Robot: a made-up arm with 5 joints.
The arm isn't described. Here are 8 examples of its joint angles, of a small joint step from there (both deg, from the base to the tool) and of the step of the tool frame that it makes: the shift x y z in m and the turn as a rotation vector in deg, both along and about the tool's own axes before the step.
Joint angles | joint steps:
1: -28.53 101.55 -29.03 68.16 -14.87 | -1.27 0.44 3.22 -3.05 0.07
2: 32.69 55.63 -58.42 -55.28 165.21 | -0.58 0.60 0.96 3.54 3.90
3: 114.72 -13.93 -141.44 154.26 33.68 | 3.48 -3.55 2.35 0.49 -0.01
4: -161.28 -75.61 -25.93 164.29 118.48 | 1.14 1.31 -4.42 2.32 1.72
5: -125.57 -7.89 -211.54 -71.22 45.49 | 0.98 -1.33 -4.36 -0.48 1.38
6: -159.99 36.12 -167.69 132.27 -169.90 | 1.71 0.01 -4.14 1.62 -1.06
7: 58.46 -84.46 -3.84 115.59 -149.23 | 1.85 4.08 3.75 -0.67 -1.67
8: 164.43 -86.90 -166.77 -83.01 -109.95 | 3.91 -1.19 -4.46 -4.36 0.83
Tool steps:
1: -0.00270 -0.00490 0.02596 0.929 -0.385 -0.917
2: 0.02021 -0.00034 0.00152 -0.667 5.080 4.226
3: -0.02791 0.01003 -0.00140 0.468 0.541 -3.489
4: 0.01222 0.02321 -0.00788 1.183 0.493 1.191
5: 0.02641 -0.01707 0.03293 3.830 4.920 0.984
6: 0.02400 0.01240 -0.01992 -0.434 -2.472 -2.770
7: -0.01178 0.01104 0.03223 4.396 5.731 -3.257
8: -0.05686 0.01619 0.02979 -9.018 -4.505 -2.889
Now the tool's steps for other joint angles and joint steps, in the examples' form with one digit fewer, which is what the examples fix.
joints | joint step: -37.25 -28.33 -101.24 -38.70 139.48 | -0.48 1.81 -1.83 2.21 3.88
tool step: 0.0106 0.0079 0.0081 -1.28 1.78 3.41
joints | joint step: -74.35 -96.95 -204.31 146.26 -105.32 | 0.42 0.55 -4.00 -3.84 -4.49
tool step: -0.0019 -0.0118 -0.0159 -7.00 -2.05 -4.09
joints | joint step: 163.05 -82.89 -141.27 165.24 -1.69 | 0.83 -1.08 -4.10 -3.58 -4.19
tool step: -0.0304 0.0075 -0.0109 0.16 8.79 -4.56
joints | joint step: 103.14 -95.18 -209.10 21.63 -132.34 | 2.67 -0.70 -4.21 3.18 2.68
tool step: -0.0475 0.0053 -0.0234 0.40 -3.09 2.06
